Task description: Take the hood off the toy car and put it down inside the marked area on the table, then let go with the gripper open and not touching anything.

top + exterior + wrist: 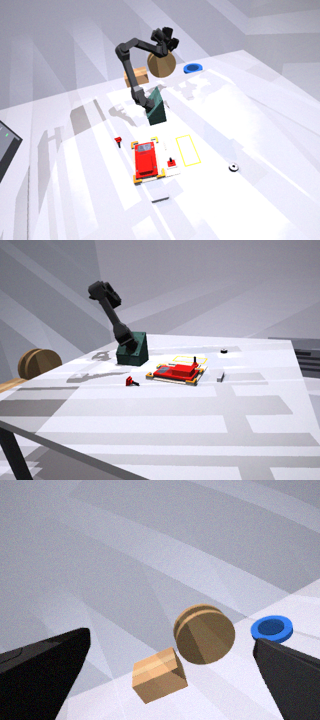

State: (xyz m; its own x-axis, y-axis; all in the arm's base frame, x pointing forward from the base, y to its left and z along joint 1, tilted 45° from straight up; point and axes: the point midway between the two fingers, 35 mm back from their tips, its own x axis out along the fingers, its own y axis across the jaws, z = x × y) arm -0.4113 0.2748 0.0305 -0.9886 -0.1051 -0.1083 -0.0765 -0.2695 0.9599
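My gripper tip is 780 mm short of the red hood, 320 mm above it and 250 mm to the left of it. From my gripper tip the other things lie so: grey bar (940 mm ahead, 350 mm below, 200 mm to the right); black ring (870 mm ahead, 350 mm below, 160 mm to the left).
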